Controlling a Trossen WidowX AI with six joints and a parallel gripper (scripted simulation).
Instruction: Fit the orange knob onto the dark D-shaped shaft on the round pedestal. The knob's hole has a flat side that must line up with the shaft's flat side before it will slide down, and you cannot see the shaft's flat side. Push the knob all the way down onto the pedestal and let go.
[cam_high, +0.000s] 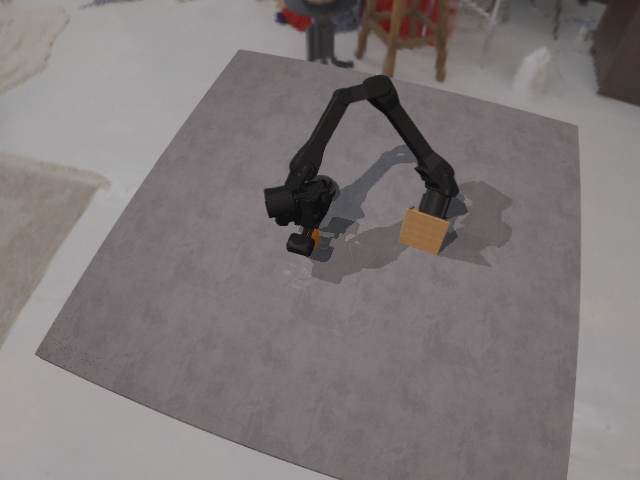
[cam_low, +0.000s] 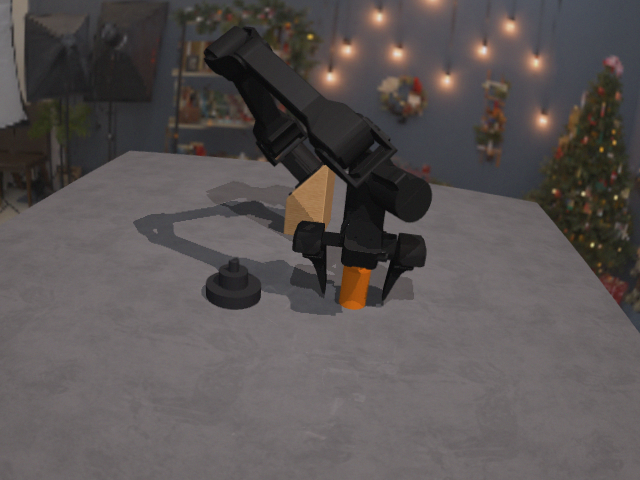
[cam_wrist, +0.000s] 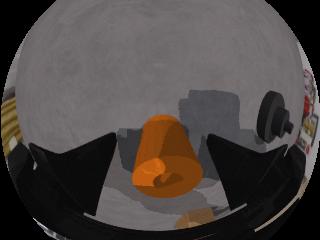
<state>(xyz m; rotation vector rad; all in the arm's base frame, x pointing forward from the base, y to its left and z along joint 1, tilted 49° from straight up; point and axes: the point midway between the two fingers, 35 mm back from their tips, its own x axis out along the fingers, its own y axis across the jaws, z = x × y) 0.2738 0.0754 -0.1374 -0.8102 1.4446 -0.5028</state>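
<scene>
The dark round pedestal lies 60 mm ahead of my gripper tip, 170 mm to the right of it and 20 mm above it. From my gripper tip the other things lie so: orange knob (20 mm above).
</scene>
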